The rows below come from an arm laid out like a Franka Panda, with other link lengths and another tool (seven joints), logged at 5 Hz.
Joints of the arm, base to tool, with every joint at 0 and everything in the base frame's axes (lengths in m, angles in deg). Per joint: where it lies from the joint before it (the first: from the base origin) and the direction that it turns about. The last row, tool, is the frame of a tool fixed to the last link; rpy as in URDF.
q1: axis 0 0 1 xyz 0.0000 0.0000 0.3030
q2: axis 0 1 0 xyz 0.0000 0.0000 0.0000
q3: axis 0 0 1 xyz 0.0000 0.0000 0.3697
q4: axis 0 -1 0 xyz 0.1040 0.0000 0.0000
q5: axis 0 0 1 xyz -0.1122 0.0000 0.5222
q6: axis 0 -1 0 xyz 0.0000 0.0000 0.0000
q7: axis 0 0 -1 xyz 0.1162 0.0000 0.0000
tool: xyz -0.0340 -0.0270 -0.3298 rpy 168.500 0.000 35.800
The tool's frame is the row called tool.
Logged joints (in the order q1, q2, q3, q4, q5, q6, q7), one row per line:
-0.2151 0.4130 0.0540 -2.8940 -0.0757 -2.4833 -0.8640
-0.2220 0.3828 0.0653 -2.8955 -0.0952 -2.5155 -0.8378
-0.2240 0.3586 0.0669 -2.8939 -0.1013 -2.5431 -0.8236
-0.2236 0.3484 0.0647 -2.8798 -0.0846 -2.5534 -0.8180
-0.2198 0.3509 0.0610 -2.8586 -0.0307 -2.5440 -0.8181
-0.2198 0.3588 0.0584 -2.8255 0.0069 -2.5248 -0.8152
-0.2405 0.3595 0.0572 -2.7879 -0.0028 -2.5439 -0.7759
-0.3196 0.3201 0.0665 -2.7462 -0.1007 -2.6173 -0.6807
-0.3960 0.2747 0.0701 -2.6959 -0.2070 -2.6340 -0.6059
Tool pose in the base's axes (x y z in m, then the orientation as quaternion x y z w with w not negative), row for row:
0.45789 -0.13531 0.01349 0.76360 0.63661 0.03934 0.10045
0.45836 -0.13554 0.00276 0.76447 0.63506 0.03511 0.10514
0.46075 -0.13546 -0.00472 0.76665 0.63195 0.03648 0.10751
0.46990 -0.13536 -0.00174 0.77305 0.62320 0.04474 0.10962
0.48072 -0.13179 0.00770 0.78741 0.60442 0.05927 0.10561
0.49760 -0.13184 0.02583 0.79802 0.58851 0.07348 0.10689
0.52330 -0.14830 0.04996 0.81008 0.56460 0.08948 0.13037
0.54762 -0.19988 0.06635 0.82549 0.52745 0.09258 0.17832
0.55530 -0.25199 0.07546 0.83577 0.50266 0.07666 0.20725
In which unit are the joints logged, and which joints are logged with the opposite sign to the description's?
The joints are logged in radians. Opposite sign: q2, q6.
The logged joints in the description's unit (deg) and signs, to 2 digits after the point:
-12.32 -23.66 3.09 -165.81 -4.34 142.28 -49.50
-12.72 -21.93 3.74 -165.90 -5.45 144.13 -48.00
-12.83 -20.55 3.83 -165.81 -5.80 145.71 -47.19
-12.81 -19.96 3.71 -165.00 -4.85 146.30 -46.87
-12.59 -20.11 3.50 -163.79 -1.76 145.76 -46.87
-12.59 -20.56 3.35 -161.89 0.40 144.66 -46.71
-13.78 -20.60 3.28 -159.73 -0.16 145.75 -44.46
-18.31 -18.34 3.81 -157.35 -5.77 149.96 -39.00
-22.69 -15.74 4.02 -154.46 -11.86 150.92 -34.72

